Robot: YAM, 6 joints.
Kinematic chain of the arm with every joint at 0, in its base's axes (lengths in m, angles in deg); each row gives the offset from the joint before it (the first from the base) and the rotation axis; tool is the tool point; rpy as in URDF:
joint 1: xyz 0 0 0.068 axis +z
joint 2: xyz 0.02 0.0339 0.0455 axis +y
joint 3: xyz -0.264 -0.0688 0 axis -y
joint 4: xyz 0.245 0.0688 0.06 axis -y
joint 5: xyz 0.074 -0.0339 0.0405 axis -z
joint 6: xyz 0.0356 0 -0.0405 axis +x
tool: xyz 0 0 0 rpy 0 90 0
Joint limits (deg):
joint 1: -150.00..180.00
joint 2: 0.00..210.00
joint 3: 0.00..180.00
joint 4: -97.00..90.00
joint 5: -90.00..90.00
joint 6: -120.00..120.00
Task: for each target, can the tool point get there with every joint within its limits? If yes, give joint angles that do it. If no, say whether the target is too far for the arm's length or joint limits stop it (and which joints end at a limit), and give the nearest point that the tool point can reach.
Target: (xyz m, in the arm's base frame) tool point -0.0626 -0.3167 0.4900
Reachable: yes | joints -96.92 97.16 125.95 -62.76 42.32 -49.78
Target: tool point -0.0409 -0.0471 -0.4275
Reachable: no: joint limits stop it (at a limit: joint 2) | nearest point -0.0647 -0.0745 -0.3478 | short by 0.088 m
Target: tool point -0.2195 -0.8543 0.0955
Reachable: no: too far | nearest point -0.1607 -0.6254 0.1004 | short by 0.236 m
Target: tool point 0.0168 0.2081 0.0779
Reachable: yes | joints 89.37 121.34 52.15 -80.72 24.08 -30.16
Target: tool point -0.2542 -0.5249 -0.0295
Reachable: yes | joints -116.84 187.13 136.35 73.46 -16.65 -73.68
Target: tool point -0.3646 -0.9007 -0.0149
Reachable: no: too far | nearest point -0.2402 -0.5934 0.0298 | short by 0.334 m
